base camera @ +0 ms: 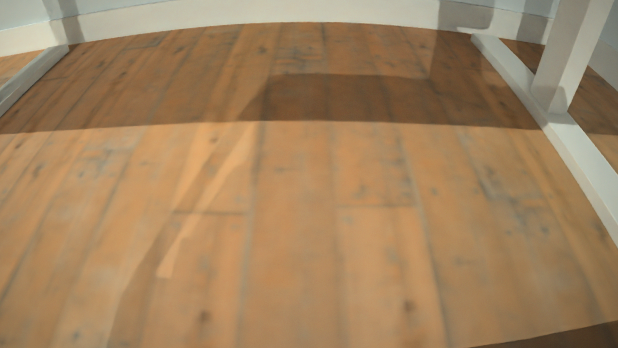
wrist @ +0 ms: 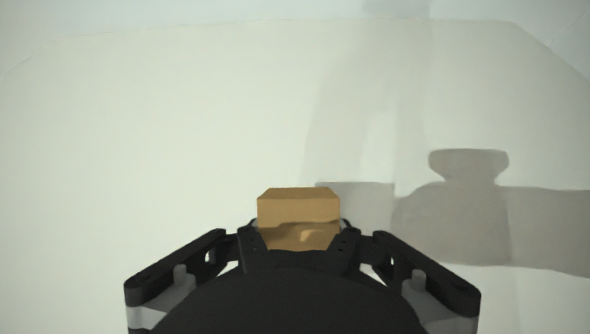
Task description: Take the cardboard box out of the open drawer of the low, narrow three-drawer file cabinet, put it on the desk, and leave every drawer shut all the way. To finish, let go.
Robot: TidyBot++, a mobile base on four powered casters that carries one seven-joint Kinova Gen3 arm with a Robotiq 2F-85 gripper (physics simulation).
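Note:
In the wrist view, my gripper (wrist: 299,223) is shut on the cardboard box (wrist: 298,212), a small brown block between the two black fingers at the lower middle. Behind and below the box is the white desk top (wrist: 150,125). The arm's shadow falls on the desk to the right of the box. Whether the box touches the desk cannot be told from this view. The file cabinet and its drawers do not show in either view.
In the base camera view, white desk legs stand on floor bars, one bar (base camera: 575,145) at the right and another (base camera: 35,75) at the left. A white baseboard (base camera: 300,11) runs along the back wall. In the wrist view, the pale wall (wrist: 200,10) borders the desk's far edge.

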